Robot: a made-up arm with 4 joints.
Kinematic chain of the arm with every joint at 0, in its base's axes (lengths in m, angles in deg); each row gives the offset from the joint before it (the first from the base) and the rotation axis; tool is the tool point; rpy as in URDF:
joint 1: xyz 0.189 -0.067 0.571 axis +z
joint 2: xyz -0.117 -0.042 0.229 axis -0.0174 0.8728 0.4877
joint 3: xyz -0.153 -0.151 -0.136 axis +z
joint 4: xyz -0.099 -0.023 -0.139 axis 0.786 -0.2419 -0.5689
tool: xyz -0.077 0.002 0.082 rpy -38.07 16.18 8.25
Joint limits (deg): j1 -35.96..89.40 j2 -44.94..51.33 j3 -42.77..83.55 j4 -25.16..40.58
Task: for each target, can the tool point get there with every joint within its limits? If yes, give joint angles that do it. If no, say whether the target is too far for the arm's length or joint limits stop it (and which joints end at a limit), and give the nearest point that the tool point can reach.
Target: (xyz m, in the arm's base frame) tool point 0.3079 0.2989 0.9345
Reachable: no: joint limits stop it (at a limit: joint 1, joint 2, joint 3, joint 4) | nearest point 0.0110 0.0563 0.4739 | short by 0.599 m
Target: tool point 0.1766 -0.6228 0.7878
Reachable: yes | joints 43.27 40.06 23.13 25.10
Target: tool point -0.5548 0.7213 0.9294
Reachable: no: too far | nearest point -0.2857 0.0756 0.7297 | short by 0.727 m
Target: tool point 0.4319 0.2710 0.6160
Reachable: no: joint limits stop it (at a limit: joint 1, joint 2, joint 3, joint 4) | nearest point 0.0110 0.0563 0.4739 | short by 0.493 m
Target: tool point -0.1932 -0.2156 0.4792
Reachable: yes | joints -16.55 -33.71 41.89 -3.31
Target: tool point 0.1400 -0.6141 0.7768
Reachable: yes | joints 37.23 39.36 31.46 14.51
